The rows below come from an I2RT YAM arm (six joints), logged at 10 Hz.
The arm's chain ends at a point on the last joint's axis. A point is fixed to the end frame.
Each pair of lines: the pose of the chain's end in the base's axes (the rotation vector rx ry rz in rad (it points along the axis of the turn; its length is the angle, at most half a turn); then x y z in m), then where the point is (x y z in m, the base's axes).
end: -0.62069 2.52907 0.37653 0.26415 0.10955 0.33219
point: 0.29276 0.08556 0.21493
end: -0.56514 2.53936 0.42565 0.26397 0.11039 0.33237
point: 0.28960 0.09053 0.21366
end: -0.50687 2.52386 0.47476 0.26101 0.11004 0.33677
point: 0.28647 0.09529 0.21728
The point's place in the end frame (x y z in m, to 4 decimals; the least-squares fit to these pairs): 0.0490 -0.0514 0.1005
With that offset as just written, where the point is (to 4 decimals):
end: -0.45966 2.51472 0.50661 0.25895 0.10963 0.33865
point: 0.2841 0.0983 0.2187
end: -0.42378 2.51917 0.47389 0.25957 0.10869 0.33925
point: 0.2848 0.0947 0.2196
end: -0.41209 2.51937 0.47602 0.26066 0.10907 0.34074
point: 0.2857 0.0954 0.2210
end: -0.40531 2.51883 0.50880 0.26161 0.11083 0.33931
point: 0.2857 0.1000 0.2191
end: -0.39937 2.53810 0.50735 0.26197 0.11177 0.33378
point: 0.2839 0.1003 0.2132
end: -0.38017 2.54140 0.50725 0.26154 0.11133 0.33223
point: 0.2829 0.0999 0.2116
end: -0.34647 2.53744 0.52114 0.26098 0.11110 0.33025
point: 0.2820 0.1013 0.2094
